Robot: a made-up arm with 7 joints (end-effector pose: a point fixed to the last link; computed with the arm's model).
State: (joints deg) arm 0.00 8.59 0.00 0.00 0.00 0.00 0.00
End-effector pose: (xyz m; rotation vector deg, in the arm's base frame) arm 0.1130 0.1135 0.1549 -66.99 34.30 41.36
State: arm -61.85 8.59 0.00 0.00 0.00 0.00 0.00
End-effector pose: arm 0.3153 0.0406 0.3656 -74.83 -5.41 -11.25
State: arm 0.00 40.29 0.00 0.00 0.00 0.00 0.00
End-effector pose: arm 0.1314 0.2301 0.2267 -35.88 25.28 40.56
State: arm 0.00 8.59 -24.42 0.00 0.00 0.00 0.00
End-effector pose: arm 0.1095 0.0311 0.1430 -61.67 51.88 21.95
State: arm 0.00 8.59 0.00 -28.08 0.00 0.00 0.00
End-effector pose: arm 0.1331 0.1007 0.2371 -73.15 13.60 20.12
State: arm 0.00 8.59 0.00 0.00 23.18 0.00 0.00
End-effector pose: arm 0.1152 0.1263 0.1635 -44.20 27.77 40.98
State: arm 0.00 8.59 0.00 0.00 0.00 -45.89 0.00
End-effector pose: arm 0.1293 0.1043 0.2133 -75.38 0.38 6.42
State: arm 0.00 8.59 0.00 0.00 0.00 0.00 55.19
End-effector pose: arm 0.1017 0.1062 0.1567 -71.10 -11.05 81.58
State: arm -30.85 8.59 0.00 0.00 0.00 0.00 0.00
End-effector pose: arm 0.2446 0.0826 0.2324 -72.82 14.66 15.23
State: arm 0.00 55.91 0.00 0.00 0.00 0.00 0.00
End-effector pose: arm 0.1455 0.2684 0.2820 -20.69 20.60 39.41
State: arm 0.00 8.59 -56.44 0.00 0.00 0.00 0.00
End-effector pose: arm 0.0558 -0.0633 0.1420 -51.62 72.40 -4.63
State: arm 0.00 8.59 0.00 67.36 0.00 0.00 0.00
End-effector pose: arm -0.0584 0.1334 0.0630 -38.21 82.14 89.29
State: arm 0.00 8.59 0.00 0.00 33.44 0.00 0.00
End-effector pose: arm 0.1165 0.1306 0.1687 -34.18 24.77 40.45
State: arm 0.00 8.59 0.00 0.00 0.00 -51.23 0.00
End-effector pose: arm 0.1281 0.1033 0.2204 -75.80 -3.59 2.28
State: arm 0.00 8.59 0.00 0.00 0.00 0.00 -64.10
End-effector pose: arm 0.1262 0.1065 0.1505 -48.71 76.85 -11.16
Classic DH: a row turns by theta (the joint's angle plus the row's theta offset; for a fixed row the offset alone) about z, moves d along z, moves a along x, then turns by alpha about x. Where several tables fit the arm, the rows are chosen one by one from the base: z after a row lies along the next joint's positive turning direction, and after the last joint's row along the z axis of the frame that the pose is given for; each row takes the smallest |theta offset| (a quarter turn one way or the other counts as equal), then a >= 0, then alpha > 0; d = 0 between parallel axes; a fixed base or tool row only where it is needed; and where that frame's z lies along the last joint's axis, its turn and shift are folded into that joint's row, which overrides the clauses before.
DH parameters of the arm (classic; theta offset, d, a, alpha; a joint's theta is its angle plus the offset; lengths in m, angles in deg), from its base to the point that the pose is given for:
base (fixed): -4.07 0.414 0.0257 -74.51
joint 1: -75.12 0.0451 0.0006 -90
joint 2: 74 -0.0439 0.0056 90
joint 3: 90 -0.2094 0.0212 -90
joint 4: 90 0.0311 0.0036 90
joint 5: 0 0.0998 0.0052 -90
joint 6: -90 -0.005 0.073 90
joint 7: 1.34 -0.0344 -0.001 -81.7
tool (fixed): 36.49 0.0148 0 0

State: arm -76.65 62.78 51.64 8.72 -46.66 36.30 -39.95
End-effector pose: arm 0.1915 0.3047 0.5045 -78.06 -10.19 -31.64
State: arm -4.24 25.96 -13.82 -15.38 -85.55 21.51 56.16
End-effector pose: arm 0.1009 0.0557 0.2173 -100.69 70.42 84.79
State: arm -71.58 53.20 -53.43 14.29 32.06 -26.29 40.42
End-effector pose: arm 0.3233 0.0904 0.3683 -10.57 -39.25 -24.88
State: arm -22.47 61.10 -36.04 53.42 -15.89 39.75 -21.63
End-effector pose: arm 0.0838 0.3534 0.2356 0.66 73.88 102.91
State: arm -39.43 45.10 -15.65 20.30 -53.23 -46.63 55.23
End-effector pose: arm 0.2626 0.1815 0.3091 -120.91 -35.23 35.95
